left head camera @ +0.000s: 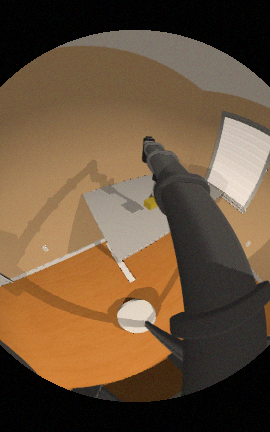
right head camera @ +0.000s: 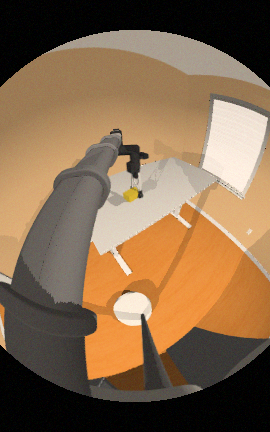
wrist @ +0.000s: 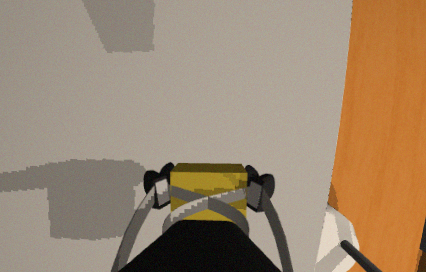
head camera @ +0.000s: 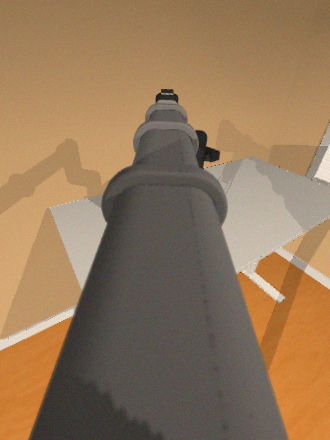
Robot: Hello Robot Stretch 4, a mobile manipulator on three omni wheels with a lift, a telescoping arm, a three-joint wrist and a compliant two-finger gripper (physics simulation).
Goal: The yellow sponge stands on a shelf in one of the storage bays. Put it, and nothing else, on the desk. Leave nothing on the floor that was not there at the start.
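Frame: origin at the robot's base, x ahead, y left, z up, level; millimetres.
Seen in the pictures: gripper, fingertip midpoint: point(right head camera: 135, 194) point(wrist: 209, 179); robot's base, origin of the base link: point(left head camera: 135, 314) point(right head camera: 133, 307).
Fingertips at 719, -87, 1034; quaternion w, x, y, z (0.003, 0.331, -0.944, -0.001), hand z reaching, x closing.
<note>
Pixels of each thing's top centre, then the offset from my fingertips to it, as dx, dy, dz. "spot": a spot on its surface instead. Level surfaces: height alone.
- yellow sponge, middle of its top: point(wrist: 208, 231) point(right head camera: 131, 191) point(left head camera: 152, 199) -22, +26, +48
- light grey desk, its level: dz -111
- orange floor, its level: dz -1061
- framed white panel, surface spot: point(right head camera: 235, 145) point(left head camera: 241, 162) spot: +630, -1350, +366
The yellow sponge point(left head camera: 150, 203) point(right head camera: 130, 194) point(wrist: 208, 192) is held between the two fingertips of my gripper point(right head camera: 133, 194) point(wrist: 209, 179), which is shut on it. Gripper and sponge are over the light grey desk point(head camera: 270, 195) point(left head camera: 125, 225) point(right head camera: 175, 185) point(wrist: 250, 90). In the wrist view their shadow falls on the desk top to the left, apart from the sponge, so the sponge looks held above the surface. The desk's edge is to the right in that view. In the head camera view the arm hides the sponge and the fingertips.
The grey telescoping arm point(head camera: 165, 300) point(left head camera: 210, 260) point(right head camera: 65, 225) reaches out over the desk. A round white part point(left head camera: 136, 316) point(right head camera: 132, 308) point(wrist: 337, 240) is low by the orange floor point(left head camera: 75, 310) point(right head camera: 185, 280) point(wrist: 385, 100). A framed white panel point(left head camera: 240, 160) point(right head camera: 235, 145) is on the wall behind the desk.
</note>
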